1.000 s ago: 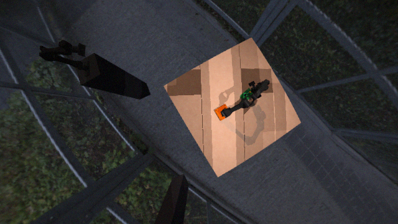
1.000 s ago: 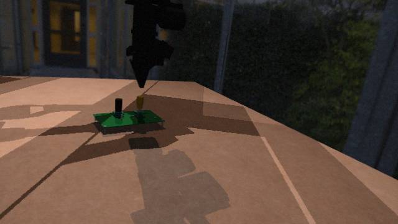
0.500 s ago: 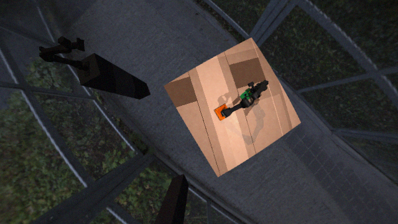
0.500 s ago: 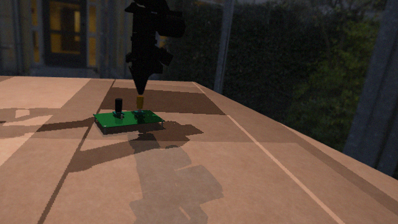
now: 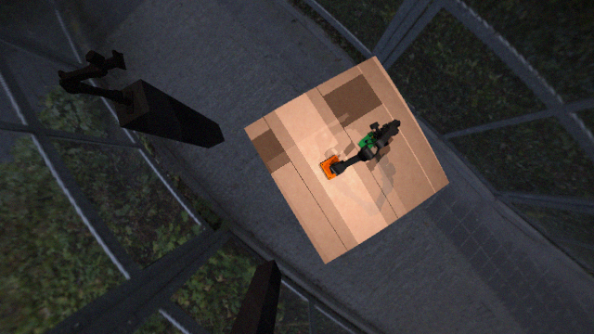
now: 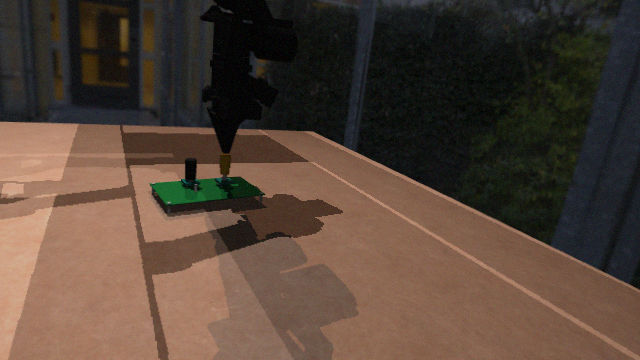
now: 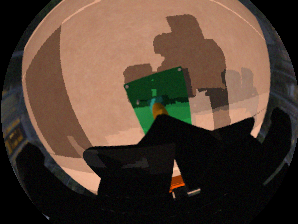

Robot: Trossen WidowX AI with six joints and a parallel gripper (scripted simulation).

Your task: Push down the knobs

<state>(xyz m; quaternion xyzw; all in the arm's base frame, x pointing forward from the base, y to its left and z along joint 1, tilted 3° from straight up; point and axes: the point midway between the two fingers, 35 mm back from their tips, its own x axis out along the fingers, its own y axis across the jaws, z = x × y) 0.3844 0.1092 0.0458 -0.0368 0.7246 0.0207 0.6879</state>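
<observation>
Now: the yellow knob 20 mm below my gripper tip. From my gripper tip the other things lie so: potentiometer: 60 mm behind, 40 mm below, 10 mm to the right.
</observation>
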